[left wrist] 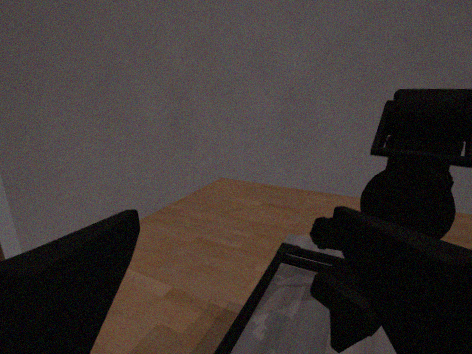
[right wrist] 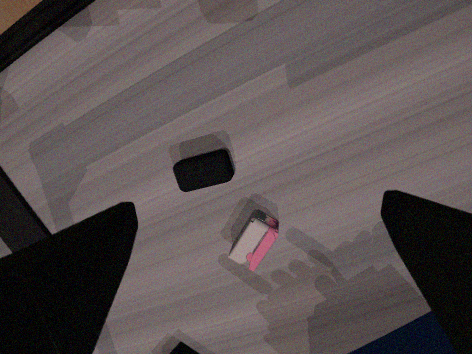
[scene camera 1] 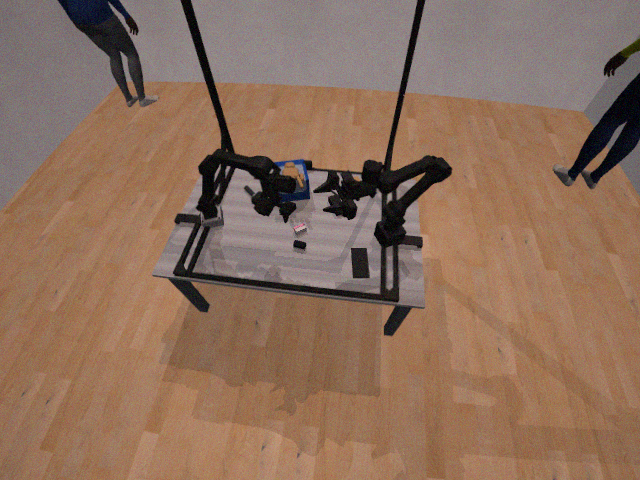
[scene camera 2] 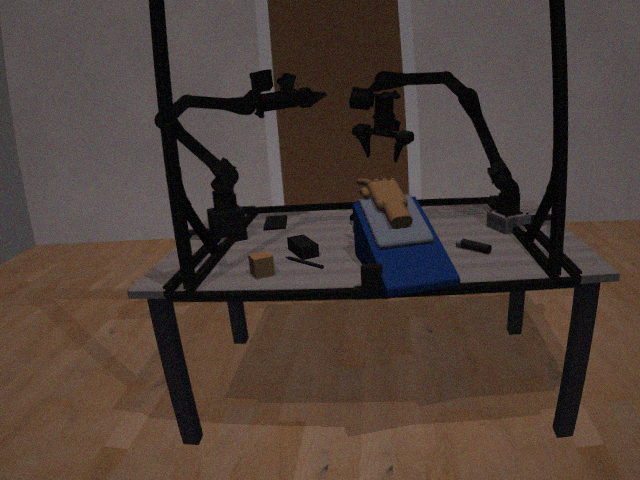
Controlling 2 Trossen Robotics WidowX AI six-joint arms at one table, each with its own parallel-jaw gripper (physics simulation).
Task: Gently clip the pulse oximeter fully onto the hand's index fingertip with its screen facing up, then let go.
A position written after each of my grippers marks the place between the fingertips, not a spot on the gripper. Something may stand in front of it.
My left gripper [scene camera 1: 318,200] is open and holds nothing. My right gripper [scene camera 2: 381,159] is open and holds nothing. Also in view: a pulse oximeter [right wrist: 260,231].
My left gripper is seen too in the left wrist view [left wrist: 237,218] and in scene camera 2 [scene camera 2: 320,94]. My right gripper also shows in the left wrist view [left wrist: 354,331], in the right wrist view [right wrist: 259,208] and in scene camera 1 [scene camera 1: 277,219]. The left wrist view does not show the pulse oximeter: it is out of frame.
